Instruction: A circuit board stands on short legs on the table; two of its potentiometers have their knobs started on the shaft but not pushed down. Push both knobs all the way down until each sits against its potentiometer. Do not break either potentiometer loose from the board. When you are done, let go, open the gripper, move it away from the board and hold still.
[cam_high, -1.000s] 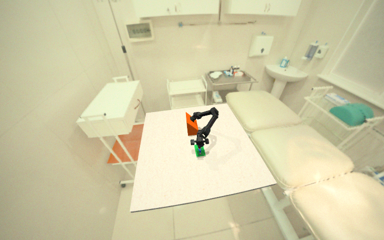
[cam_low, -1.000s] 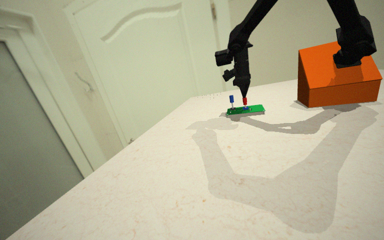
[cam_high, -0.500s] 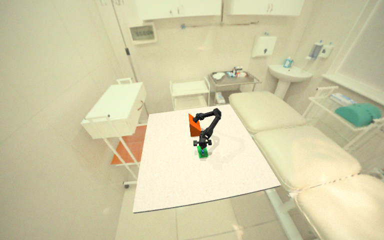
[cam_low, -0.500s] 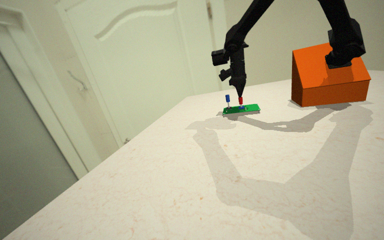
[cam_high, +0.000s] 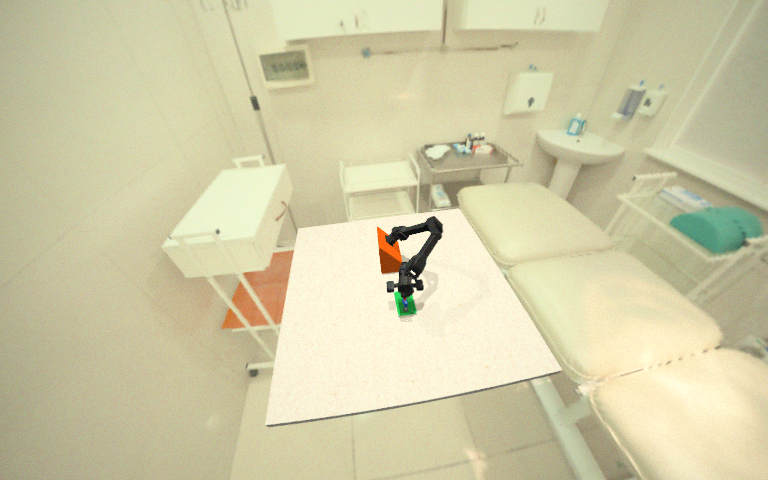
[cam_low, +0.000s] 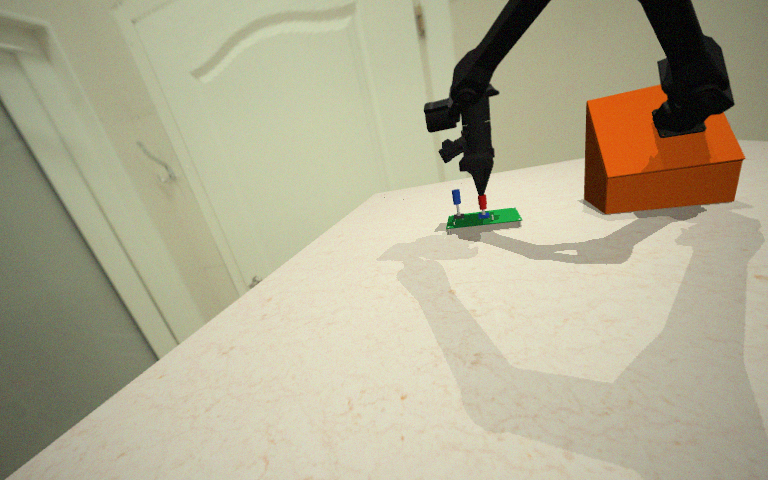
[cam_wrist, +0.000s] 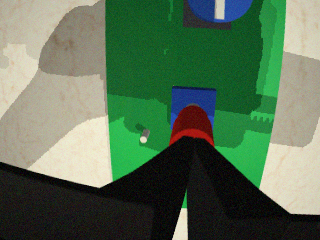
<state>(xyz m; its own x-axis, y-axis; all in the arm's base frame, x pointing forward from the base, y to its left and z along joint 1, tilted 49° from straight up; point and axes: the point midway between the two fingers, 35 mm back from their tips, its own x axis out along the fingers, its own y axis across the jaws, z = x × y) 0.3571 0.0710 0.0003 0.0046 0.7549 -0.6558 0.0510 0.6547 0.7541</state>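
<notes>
Now: gripper tip 6 cm short of the blue knob and 1 cm below it. Also, from my gripper tip: red knob 2 cm below.
</notes>
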